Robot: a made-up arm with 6 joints.
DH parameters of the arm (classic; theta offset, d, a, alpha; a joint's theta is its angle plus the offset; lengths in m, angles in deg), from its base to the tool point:
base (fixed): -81.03 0 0.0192 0
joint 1: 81.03 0.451 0.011 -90
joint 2: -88.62 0 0.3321 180
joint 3: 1.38 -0.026 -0.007 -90
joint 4: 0 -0.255 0.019 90
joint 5: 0 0.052 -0.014 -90
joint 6: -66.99 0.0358 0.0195 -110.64
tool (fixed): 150.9 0.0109 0 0
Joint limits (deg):
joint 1: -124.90..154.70
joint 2: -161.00..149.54
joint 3: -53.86..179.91
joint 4: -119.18..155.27
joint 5: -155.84..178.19
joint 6: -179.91..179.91
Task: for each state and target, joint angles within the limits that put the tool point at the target. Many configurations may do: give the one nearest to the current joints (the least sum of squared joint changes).
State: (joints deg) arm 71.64 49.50 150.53 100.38 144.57 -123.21
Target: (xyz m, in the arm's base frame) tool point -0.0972 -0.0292 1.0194
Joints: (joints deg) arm 61.11 15.72 133.18 114.15 153.40 -123.58
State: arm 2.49 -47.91 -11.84 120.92 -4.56 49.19
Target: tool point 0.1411 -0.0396 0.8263
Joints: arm -36.55 -19.64 -11.40 110.79 3.36 52.31
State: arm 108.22 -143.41 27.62 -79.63 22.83 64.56
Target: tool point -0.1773 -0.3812 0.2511
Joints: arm 65.17 -145.04 29.85 -83.87 26.17 65.91
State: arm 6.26 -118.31 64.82 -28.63 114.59 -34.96
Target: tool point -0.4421 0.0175 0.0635
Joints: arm -9.25 -142.53 74.65 -27.74 114.39 -34.38
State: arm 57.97 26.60 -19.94 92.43 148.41 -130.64
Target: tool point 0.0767 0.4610 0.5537
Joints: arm 73.98 37.60 -2.14 92.45 149.22 -129.38
